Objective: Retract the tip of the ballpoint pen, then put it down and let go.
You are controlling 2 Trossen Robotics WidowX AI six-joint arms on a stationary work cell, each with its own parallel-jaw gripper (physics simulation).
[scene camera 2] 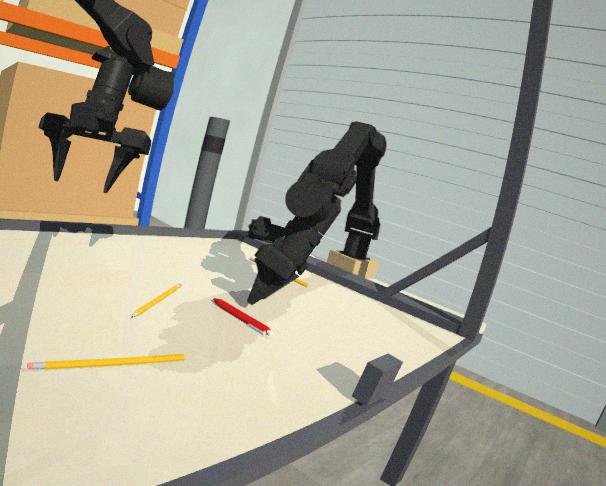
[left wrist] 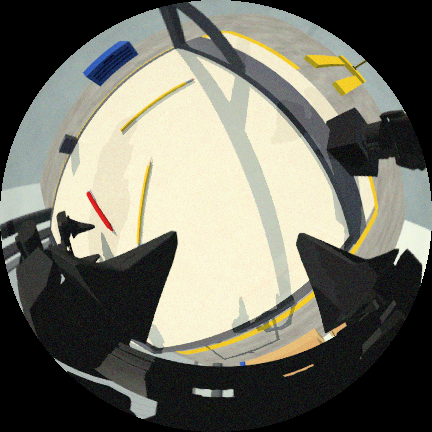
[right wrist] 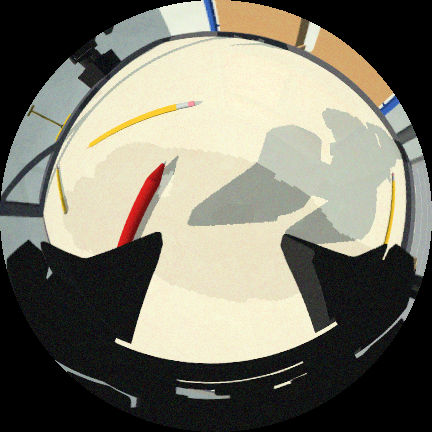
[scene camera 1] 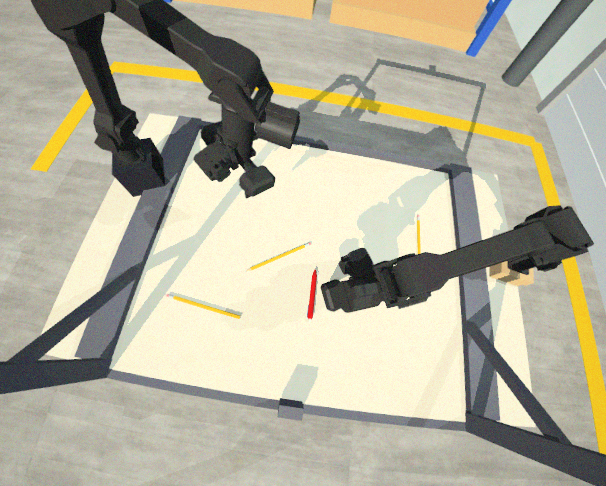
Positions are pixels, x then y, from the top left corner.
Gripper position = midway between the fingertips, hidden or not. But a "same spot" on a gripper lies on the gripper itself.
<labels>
My right gripper shows in scene camera 2 (pixel 255 300), in the left wrist view, in the right wrist view and in scene camera 1 (pixel 342 282). One and the same spot on a dark frame: (scene camera 2: pixel 276 454) is (scene camera 1: pixel 211 397). The same spot on my right gripper: (left wrist: pixel 75 227) is (right wrist: pixel 83 257).
</labels>
